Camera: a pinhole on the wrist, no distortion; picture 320 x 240 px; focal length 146.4 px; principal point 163.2 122.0 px. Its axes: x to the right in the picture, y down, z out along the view. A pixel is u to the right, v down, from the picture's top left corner.
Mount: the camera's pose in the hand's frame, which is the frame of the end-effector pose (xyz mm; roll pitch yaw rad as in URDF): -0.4 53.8 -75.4 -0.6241 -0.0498 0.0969
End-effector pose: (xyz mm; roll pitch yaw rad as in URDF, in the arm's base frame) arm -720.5 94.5 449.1 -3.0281 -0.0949 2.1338
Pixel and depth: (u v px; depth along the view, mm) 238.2 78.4 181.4
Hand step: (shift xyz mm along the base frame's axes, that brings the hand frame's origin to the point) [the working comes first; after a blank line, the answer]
In the camera's frame: 92.9 -54.0 181.4

46.6 133.7 -113.3
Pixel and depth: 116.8 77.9 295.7
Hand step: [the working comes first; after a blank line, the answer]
In the camera's frame: -93.7 -89.1 295.7

151.3 -17.7 -236.6
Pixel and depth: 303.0 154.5 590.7
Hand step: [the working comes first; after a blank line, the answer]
In the camera's frame: 564.1 131.1 590.7

148.1 724.7 -366.6
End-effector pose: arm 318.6 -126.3 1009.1 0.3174 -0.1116 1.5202
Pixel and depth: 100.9 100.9 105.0
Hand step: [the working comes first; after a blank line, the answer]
In the camera's frame: -44.7 -15.1 105.0

-90.8 -54.5 39.7
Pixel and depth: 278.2 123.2 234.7
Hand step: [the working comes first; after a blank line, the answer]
In the camera's frame: 184.4 1.9 234.7

-152.8 146.7 198.6
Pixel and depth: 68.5 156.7 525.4
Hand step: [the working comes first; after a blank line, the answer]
In the camera's frame: -339.9 124.5 525.4

-344.4 -418.3 334.2
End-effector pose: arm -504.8 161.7 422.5 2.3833 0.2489 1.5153
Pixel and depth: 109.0 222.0 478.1
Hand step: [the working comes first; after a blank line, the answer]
In the camera's frame: -177.0 326.6 478.1

487.5 -181.1 364.5
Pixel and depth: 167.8 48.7 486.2
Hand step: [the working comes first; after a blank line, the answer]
In the camera's frame: 15.3 -243.4 486.2

413.2 -101.7 -227.2
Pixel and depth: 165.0 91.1 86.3
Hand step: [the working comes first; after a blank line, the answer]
In the camera's frame: 1.1 -18.2 86.3

68.5 3.8 57.3
